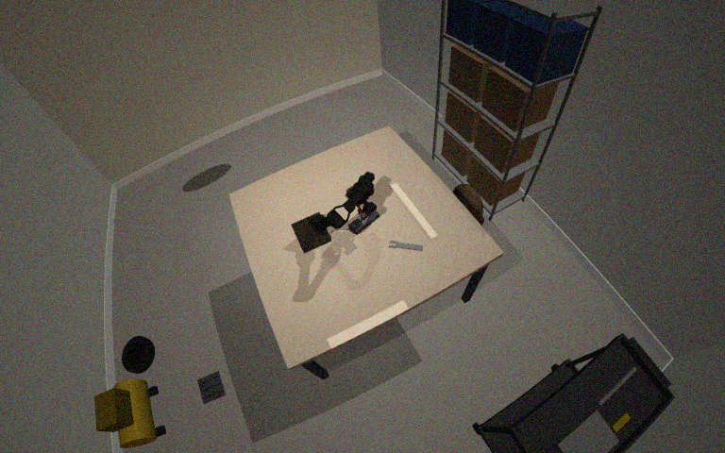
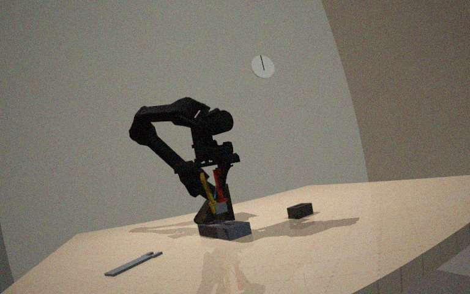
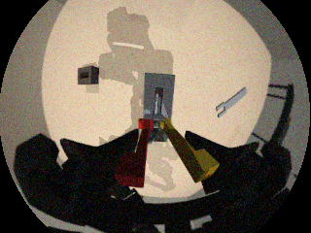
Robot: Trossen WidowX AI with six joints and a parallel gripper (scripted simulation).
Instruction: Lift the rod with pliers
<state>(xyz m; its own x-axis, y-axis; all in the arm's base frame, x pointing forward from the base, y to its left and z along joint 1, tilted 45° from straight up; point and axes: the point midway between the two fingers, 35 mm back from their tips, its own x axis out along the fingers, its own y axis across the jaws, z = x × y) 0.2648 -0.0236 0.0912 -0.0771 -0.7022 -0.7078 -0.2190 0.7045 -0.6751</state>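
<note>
The grey channel block is 11 cm below my gripper tip and 1 cm to the left of it. From my gripper tip the other things lie so: yellow handle (2 cm to the right, 1 cm above); then dark holster (24 cm to the left, 11 cm below, 5 cm ahead); then flat grey forked bar (24 cm to the right, 12 cm below, 10 cm ahead).
</note>
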